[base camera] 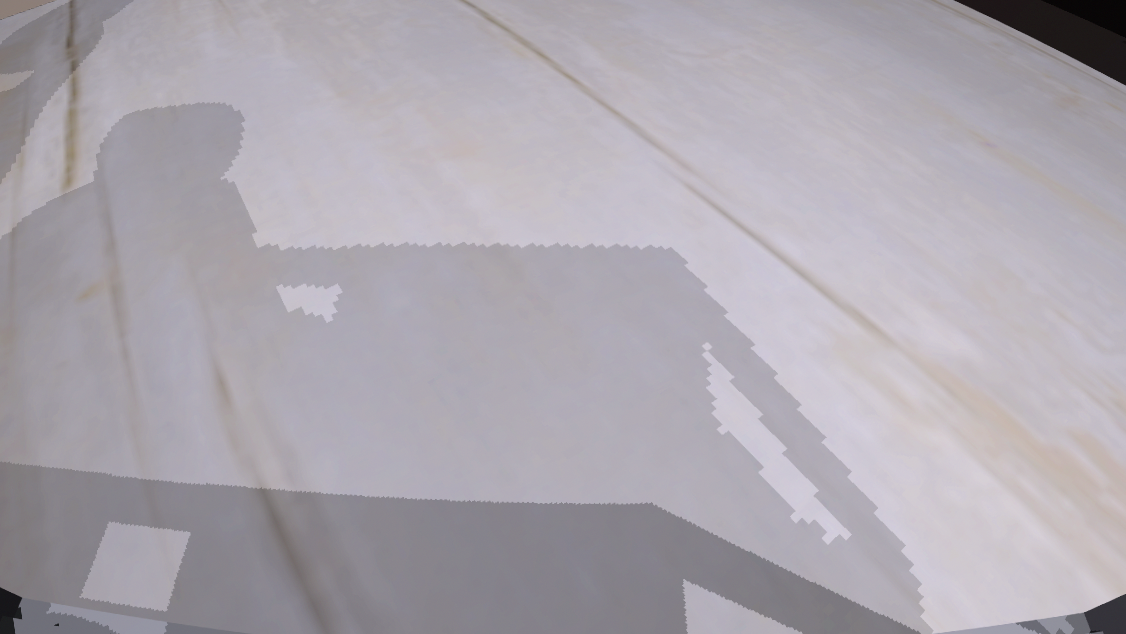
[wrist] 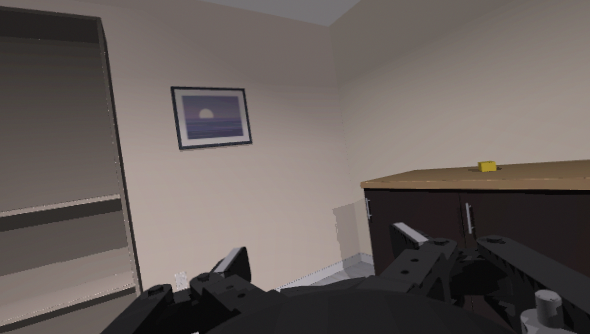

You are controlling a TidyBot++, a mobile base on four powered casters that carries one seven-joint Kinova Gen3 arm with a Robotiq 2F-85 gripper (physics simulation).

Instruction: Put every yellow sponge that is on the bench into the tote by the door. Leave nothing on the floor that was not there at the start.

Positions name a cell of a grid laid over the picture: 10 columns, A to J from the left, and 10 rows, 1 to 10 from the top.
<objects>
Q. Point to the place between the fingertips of the gripper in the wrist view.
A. F8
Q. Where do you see a dark cabinet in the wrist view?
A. At J7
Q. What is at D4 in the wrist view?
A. A framed sunset picture.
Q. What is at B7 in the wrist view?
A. A tall shelf unit.
</objects>
